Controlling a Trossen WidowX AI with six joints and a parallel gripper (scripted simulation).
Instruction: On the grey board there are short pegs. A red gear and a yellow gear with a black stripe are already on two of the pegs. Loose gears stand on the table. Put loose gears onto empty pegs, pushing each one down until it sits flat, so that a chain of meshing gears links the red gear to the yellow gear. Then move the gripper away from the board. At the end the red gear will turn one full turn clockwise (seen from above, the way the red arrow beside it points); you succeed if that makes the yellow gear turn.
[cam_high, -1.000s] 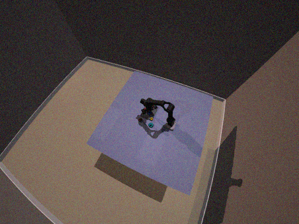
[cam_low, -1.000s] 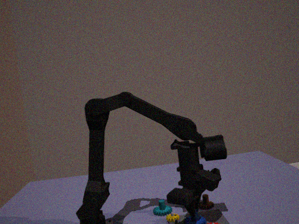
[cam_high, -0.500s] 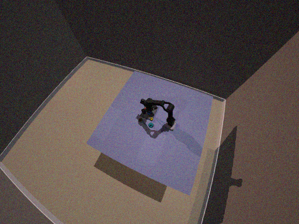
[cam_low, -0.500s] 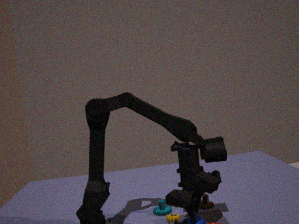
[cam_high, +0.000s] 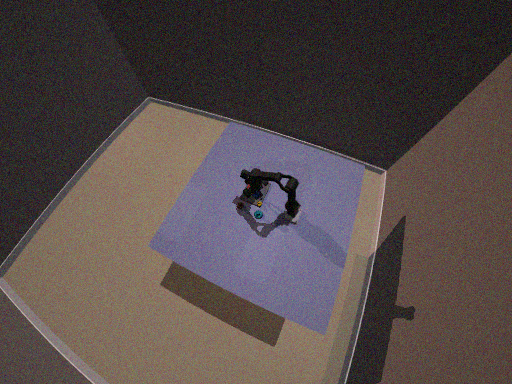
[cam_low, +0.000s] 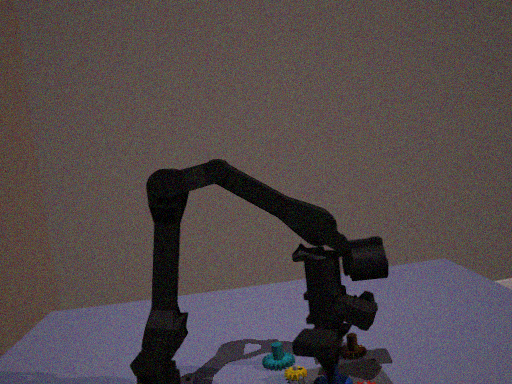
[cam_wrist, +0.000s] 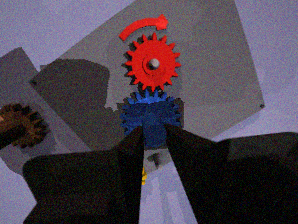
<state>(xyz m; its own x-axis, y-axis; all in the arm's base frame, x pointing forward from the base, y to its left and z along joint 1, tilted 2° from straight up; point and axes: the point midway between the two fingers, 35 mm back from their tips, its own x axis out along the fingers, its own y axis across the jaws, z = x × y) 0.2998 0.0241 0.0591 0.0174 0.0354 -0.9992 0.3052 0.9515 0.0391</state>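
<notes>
The blue gear lies 10 mm below my gripper tip. Round my gripper tip: red gear 50 mm ahead, 20 mm to the right, 20 mm below; then yellow gear 70 mm behind, 50 mm to the left, 20 mm below; then brown gear 40 mm ahead, 140 mm to the left, 20 mm below.
</notes>
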